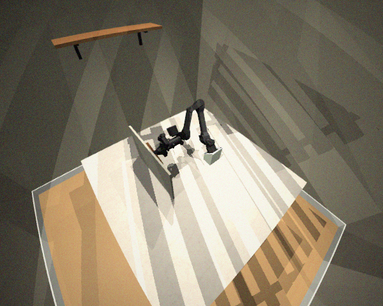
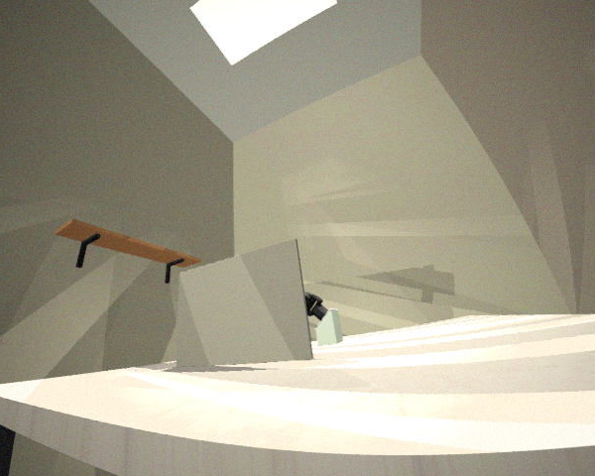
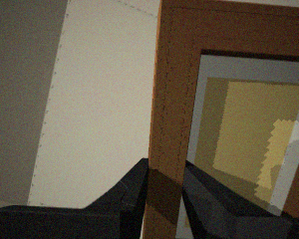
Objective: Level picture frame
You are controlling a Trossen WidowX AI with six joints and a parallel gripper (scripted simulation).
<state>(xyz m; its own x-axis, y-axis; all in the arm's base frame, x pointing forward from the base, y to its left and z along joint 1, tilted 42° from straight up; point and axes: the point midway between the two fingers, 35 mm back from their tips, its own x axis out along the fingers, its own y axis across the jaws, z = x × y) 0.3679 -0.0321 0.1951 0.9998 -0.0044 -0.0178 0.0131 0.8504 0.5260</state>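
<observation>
The wooden picture frame lies 10 mm ahead of my gripper tip, 10 mm to the right of it and 50 mm below it. The rest, counted from my gripper tip: upright wall panel 20 mm ahead, 70 mm below.
</observation>
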